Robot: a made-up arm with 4 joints.
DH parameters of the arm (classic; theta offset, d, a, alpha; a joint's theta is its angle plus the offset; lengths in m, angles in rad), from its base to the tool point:
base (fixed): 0 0.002 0.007 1.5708
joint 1: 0 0.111 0.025 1.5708
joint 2: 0 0.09 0.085 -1.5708
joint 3: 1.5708 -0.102 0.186 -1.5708
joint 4: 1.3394 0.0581 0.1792 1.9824
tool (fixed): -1.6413 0.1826 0 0
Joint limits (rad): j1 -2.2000..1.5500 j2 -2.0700..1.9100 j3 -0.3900..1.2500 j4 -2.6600..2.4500
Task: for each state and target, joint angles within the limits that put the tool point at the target. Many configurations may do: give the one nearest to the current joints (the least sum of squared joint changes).
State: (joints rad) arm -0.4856 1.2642 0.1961 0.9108
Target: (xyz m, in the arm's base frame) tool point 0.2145 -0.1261 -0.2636
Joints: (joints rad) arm -0.7488 1.3201 0.2522 1.6509
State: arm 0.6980 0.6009 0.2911 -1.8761
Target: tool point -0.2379 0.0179 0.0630
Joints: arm 0.9465 0.7420 0.7109 -0.9517
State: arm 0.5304 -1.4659 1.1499 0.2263
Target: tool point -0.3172 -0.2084 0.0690
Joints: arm 0.4246 -1.5064 0.6579 0.2602
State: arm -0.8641 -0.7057 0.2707 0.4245
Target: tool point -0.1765 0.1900 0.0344
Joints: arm 0.1305 -0.9146 -0.1007 1.1371
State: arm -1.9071 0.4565 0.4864 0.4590
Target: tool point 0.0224 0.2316 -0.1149
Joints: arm -2.0668 0.3462 0.7750 0.8921
